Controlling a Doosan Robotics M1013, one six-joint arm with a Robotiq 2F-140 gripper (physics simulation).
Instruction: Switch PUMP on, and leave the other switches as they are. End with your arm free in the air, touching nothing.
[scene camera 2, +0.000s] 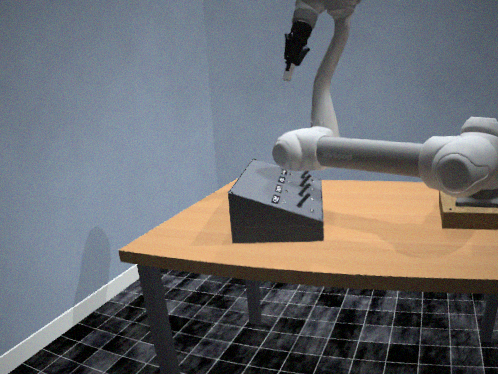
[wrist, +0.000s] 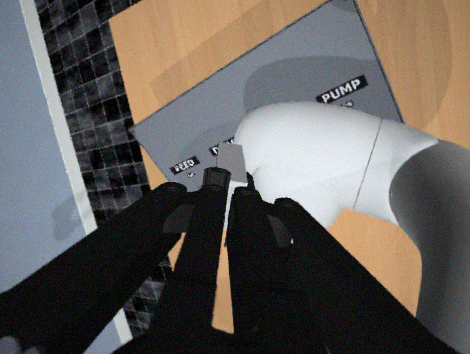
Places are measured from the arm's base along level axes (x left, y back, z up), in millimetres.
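Where they show: gripper, fingertip midpoint: (scene camera 2: 286, 80) (wrist: 227, 161); arm's base, link origin: (scene camera 2: 480, 199).
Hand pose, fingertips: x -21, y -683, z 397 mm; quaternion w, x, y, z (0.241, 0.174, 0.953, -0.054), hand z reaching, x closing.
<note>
Each offset is from my fingertips to the centre of the thing. Level surfaces: height alone.
The grey sloped switch panel @[dx +135, dy +6, dz -392 mm] (scene camera 2: 275, 223) (wrist: 200, 110) stands on the table. In the wrist view the PUMP label @[dx -37, dy -46, dz -341 mm] (wrist: 342, 90) is readable, and the FEED label @[dx +307, dy +59, dz -341 mm] (wrist: 184, 165) shows to the left, with part of another label (wrist: 220, 147) beside it. The arm hides the PUMP lever there. In the scene view several dark levers @[dx +282, dy +138, dz -344 mm] (scene camera 2: 303, 200) stick up from the slope, but the labels are too small to read and I cannot tell the lever positions. My gripper (scene camera 2: 287, 75) (wrist: 227, 161) is shut and empty, high in the air above the panel, tips pointing down.
My arm's white elbow (scene camera 2: 295, 148) (wrist: 310, 150) hangs in front of the panel's far part in the scene view; the gap to the panel cannot be told. The wooden table @[dz -451 mm] (scene camera 2: 370, 255) (wrist: 145, 45) carries the arm's base block (scene camera 2: 462, 220). Blue walls (scene camera 2: 100, 125) stand behind.
</note>
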